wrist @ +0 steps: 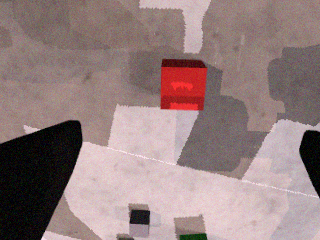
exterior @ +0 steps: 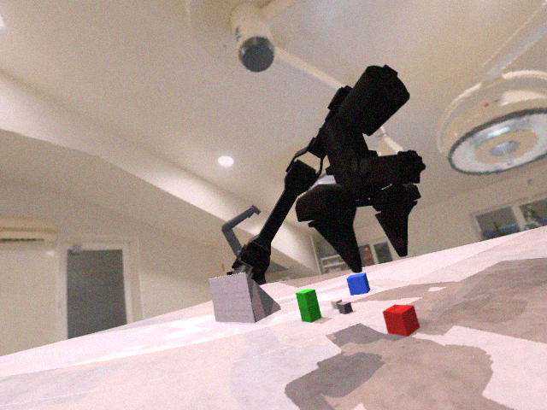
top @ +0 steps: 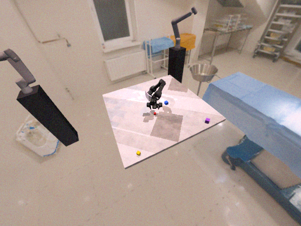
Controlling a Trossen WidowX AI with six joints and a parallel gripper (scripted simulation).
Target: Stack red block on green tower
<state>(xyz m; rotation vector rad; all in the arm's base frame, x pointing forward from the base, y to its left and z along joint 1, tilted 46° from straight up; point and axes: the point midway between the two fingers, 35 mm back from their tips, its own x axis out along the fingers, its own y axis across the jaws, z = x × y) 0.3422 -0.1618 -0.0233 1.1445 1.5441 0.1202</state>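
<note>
Right now my gripper tip is 70 mm above the red block. Also, from my gripper tip: white cube (140 mm to the left, 110 mm behind, 70 mm below); then dark cube (100 mm to the left, 90 mm behind, 70 mm below); then blue cube (250 mm to the left, 80 mm behind, 60 mm below).
</note>
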